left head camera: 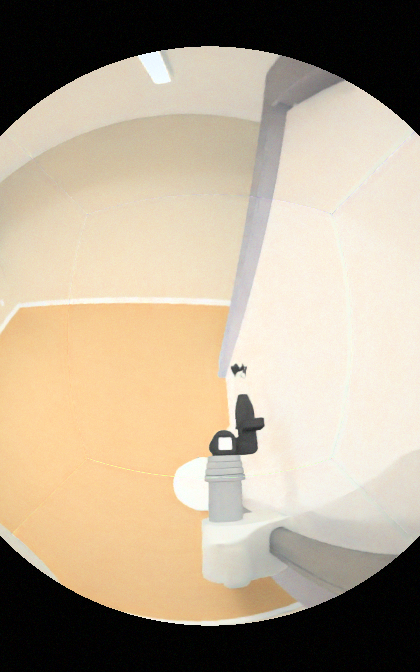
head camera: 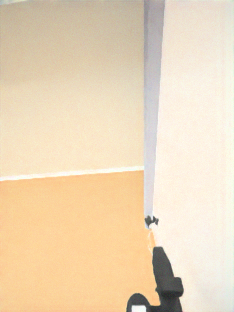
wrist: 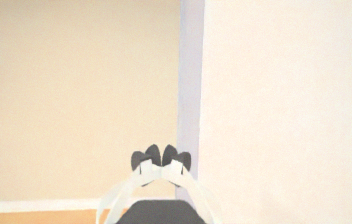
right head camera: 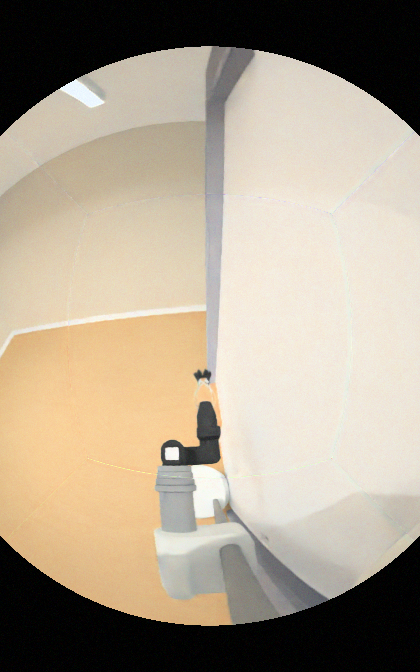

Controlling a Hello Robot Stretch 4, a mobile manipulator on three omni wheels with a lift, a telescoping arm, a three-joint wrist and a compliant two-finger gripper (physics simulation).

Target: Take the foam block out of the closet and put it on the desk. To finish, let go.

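Places are measured from the robot's base along level axes (x left, y back, z up), in metres.
Pixels of known places: gripper, between the fingertips: (head camera: 150,216) (wrist: 161,157).
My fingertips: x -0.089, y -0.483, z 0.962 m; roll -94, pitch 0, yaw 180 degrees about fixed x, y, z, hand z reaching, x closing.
Note:
Behind a point stands the place of what it marks.
My gripper (head camera: 151,220) @[x -0.089, y -0.483, z 0.962 m] (left head camera: 239,369) (right head camera: 202,375) (wrist: 161,157) @[x -0.089, y -0.483, z 0.962 m] is shut, with its dark fingertips together and nothing visible between them. It is at the lower end of the visible lilac-grey frame edge, in front of a broad pale panel (head camera: 197,125) @[x -0.194, y -0.446, z 1.402 m] (left head camera: 305,300) (right head camera: 280,300) (wrist: 280,100) @[x -0.195, y -0.427, z 1.033 m]. The panel looks like a closet door, but I cannot tell for sure. The foam block and the desk do not show in these views. The inside of the closet does not show either.
The lilac-grey frame (head camera: 153,100) @[x -0.193, y -0.989, z 1.401 m] (left head camera: 267,150) (right head camera: 215,150) (wrist: 191,75) @[x -0.192, y -0.989, z 1.094 m] stands upright between the pale panel and a beige wall (head camera: 70,90) @[x 0.748, y -2.155, z 1.494 m] (wrist: 85,90) @[x 0.548, y -2.157, z 1.022 m]. The panel is close along the arm's right side. An orange floor (head camera: 65,240) @[x 0.805, y -0.880, z -0.028 m] (left head camera: 125,380) (right head camera: 110,400) lies to the left, up to a white skirting.

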